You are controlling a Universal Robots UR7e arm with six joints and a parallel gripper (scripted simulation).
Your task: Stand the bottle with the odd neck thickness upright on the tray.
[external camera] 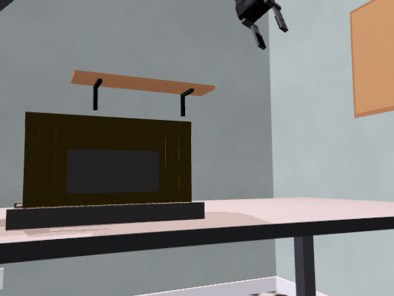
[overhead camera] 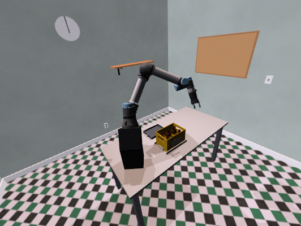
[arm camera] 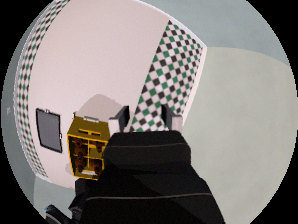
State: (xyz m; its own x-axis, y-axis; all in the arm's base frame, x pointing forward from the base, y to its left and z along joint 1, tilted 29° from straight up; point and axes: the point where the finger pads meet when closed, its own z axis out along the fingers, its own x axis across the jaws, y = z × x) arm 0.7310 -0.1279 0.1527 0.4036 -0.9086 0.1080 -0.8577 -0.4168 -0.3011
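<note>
The crate is 33 cm behind my hand, 30 cm below it and 2 cm to the left of it. The rest, counted from my hand: dark tray (39 cm behind, 37 cm below, 30 cm to the left); brown bottle (29 cm below, 25 cm behind, 8 cm to the left).
</note>
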